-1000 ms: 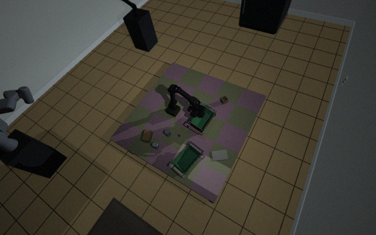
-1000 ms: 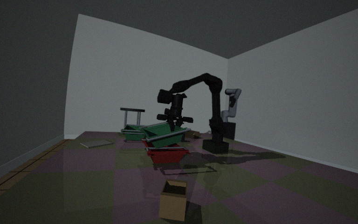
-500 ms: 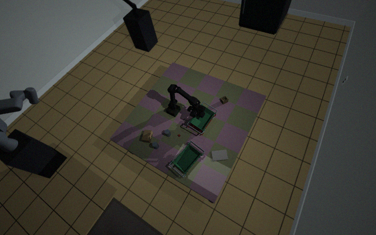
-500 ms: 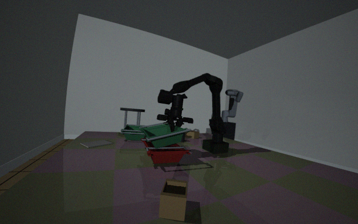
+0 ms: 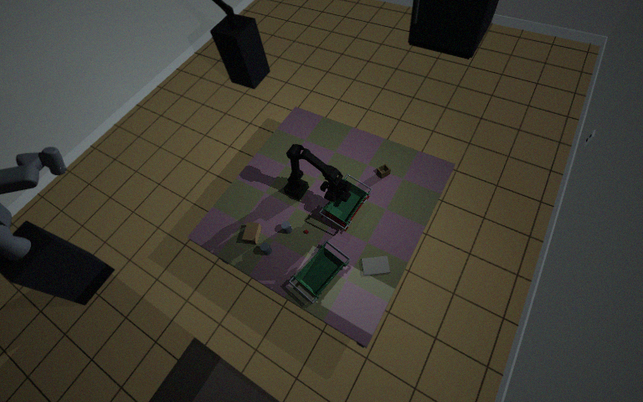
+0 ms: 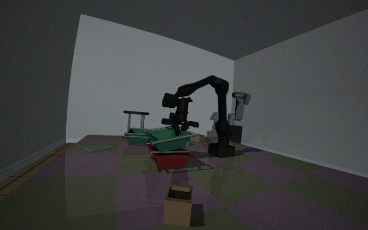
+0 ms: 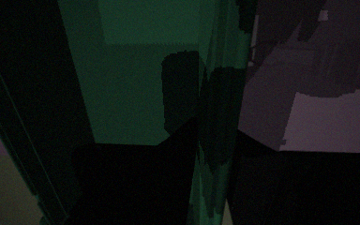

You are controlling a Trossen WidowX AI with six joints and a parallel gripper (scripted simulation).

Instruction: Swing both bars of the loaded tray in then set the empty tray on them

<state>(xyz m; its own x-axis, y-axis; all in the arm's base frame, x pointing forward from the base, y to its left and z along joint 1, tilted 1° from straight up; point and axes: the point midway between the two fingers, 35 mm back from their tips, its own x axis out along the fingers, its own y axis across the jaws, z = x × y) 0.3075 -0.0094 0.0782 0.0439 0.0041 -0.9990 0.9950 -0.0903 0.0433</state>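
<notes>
Right now the green tray is 7 cm ahead of my gripper tip, 1 cm to the right of it and 2 cm above it. From my gripper tip the other things lie so: tan open box (16 cm ahead, 36 cm to the left, 9 cm below).
</notes>
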